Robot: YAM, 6 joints.
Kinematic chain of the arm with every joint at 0, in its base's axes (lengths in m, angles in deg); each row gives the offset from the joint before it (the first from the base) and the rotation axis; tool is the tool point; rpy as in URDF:
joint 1: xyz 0 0 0.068 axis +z
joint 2: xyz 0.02 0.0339 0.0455 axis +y
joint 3: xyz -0.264 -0.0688 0 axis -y
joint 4: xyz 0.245 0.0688 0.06 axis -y
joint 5: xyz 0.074 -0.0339 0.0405 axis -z
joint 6: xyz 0.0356 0 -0.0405 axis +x
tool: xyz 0 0 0 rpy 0 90 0
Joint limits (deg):
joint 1: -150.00..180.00
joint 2: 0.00..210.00
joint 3: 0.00..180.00
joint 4: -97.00..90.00
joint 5: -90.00..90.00
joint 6: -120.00..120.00
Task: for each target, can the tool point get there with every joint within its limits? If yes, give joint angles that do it. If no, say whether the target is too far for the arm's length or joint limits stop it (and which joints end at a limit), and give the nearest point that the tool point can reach.
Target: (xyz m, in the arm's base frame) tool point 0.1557 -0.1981 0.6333
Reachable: yes | joints 126.82 39.29 122.10 27.96 9.54 13.93
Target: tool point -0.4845 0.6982 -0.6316
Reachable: no: too far | nearest point -0.2862 0.4124 -0.2769 | short by 0.497 m
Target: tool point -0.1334 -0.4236 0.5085
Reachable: yes | joints -103.03 126.92 139.03 51.16 75.82 -33.11
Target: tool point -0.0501 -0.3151 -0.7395
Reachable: no: too far | nearest point -0.0446 -0.2803 -0.3786 | short by 0.363 m
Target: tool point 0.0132 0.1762 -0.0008
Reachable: yes | joints 96.61 126.75 31.22 -22.53 69.75 -74.42
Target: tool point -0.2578 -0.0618 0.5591
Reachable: yes | joints 19.98 43.57 158.39 -69.26 -57.58 66.22
